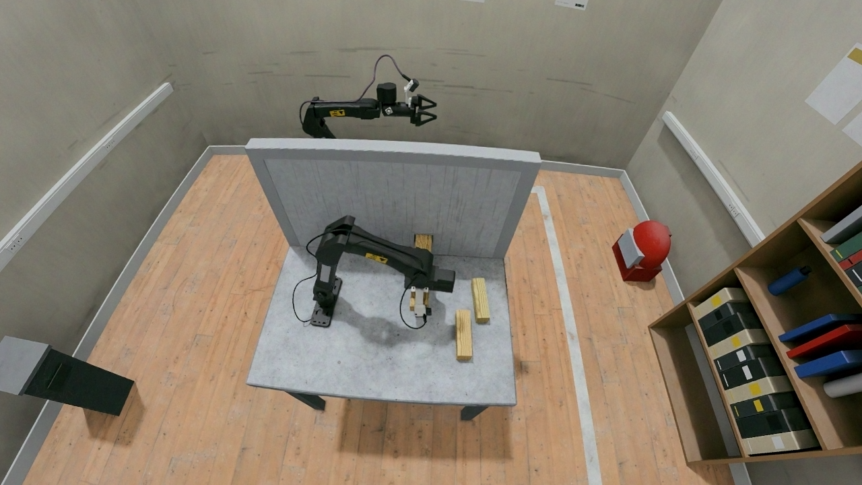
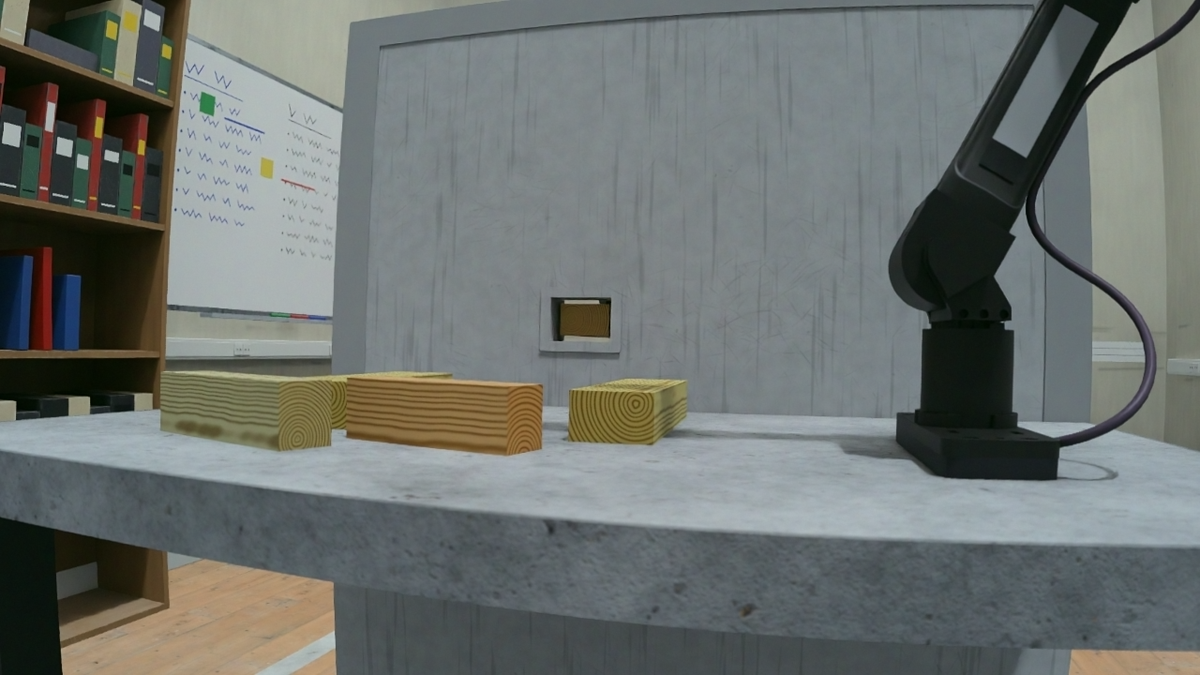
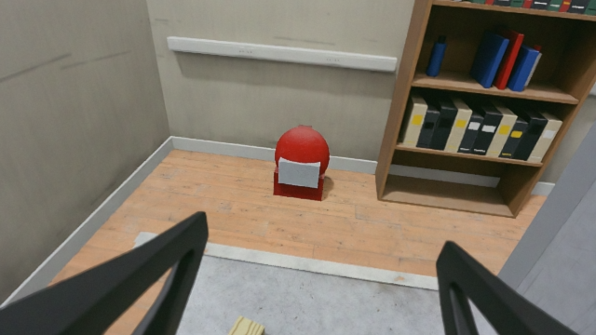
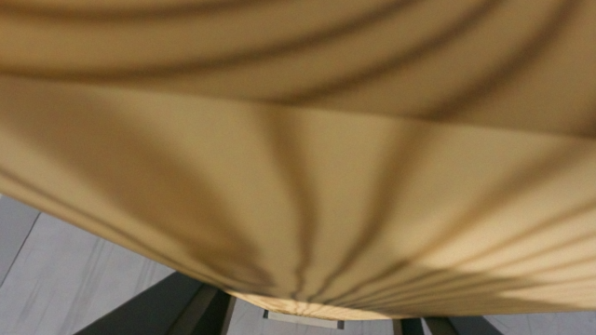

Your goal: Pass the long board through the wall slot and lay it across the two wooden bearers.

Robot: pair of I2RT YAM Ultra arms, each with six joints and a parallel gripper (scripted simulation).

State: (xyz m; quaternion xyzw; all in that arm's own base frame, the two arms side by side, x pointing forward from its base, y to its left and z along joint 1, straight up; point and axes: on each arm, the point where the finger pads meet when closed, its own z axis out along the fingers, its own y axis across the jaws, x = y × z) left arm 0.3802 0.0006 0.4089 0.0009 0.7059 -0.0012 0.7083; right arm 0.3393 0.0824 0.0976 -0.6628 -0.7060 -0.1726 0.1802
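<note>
Now: the long board 5 cm to the left of my right hand.
</note>
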